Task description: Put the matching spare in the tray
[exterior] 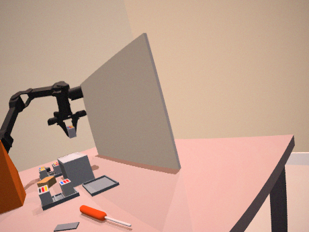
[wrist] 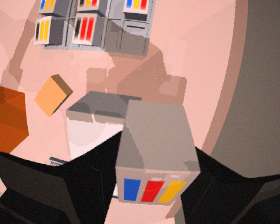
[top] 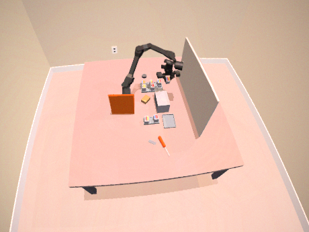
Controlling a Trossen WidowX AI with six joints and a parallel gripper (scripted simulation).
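My gripper tip is now 280 mm to the left of the grey tray and 170 mm above it. From my gripper tip the other things lie so: mounted unit: 120 mm below, 100 mm to the right, 40 mm behind; grey spare: 30 mm above; tall grey panel: 200 mm ahead, 80 mm to the right, 50 mm above.
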